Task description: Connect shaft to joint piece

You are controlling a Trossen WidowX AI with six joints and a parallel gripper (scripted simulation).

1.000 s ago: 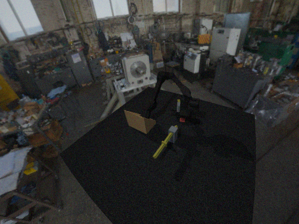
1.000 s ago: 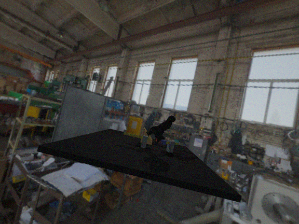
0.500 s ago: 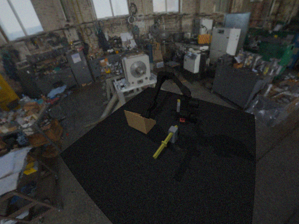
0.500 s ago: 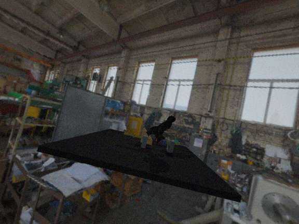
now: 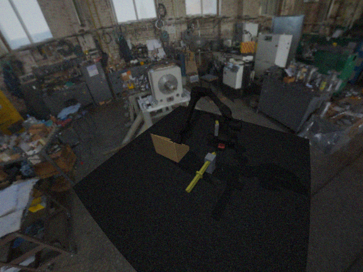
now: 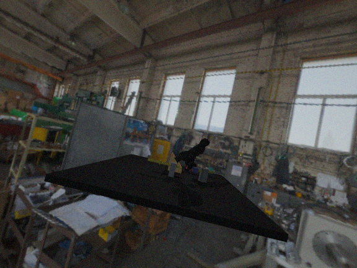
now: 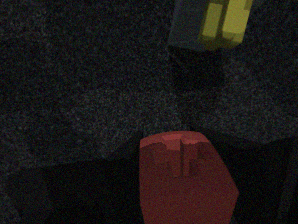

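Right now the red square joint piece is 30 mm above my gripper tip, 20 mm to the left of it and 10 mm behind it.
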